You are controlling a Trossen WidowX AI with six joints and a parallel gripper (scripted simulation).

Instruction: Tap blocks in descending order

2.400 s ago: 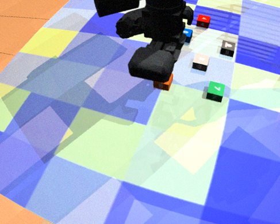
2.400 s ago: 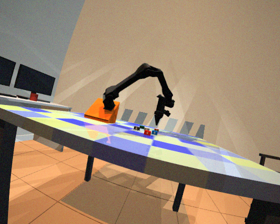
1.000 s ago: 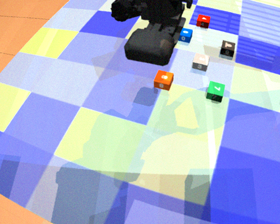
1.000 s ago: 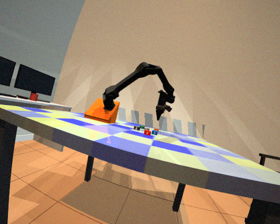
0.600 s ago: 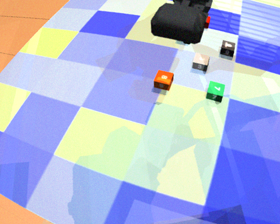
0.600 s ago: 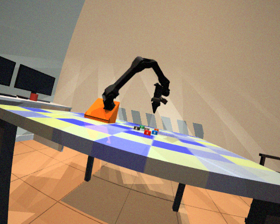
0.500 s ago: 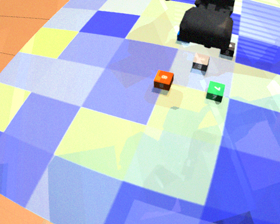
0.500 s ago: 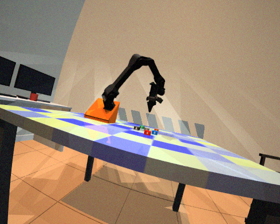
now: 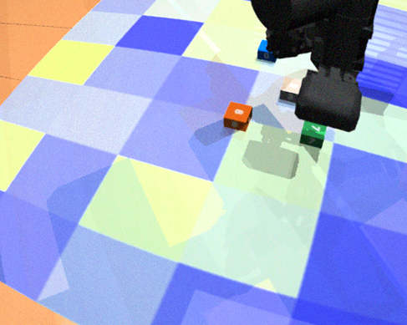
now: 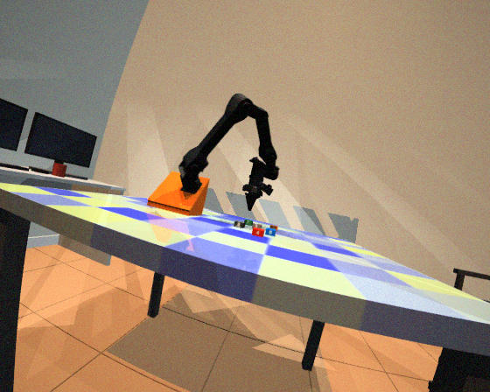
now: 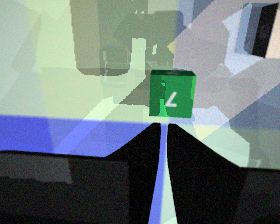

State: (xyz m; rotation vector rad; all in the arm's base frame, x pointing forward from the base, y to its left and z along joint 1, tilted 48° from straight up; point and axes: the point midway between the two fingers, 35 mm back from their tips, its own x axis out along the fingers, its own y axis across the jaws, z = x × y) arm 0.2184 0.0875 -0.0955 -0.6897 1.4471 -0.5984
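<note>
Right now my gripper tip is 1 cm short of the green 7 block, 1 cm to the left of it and 5 cm above it. The rest, counted from my gripper tip: dark block 1 cm ahead, 15 cm to the right, 5 cm below; then blue 0 block 12 cm ahead, 16 cm to the right, 5 cm below; then orange 8 block 11 cm ahead, 5 cm below.
</note>
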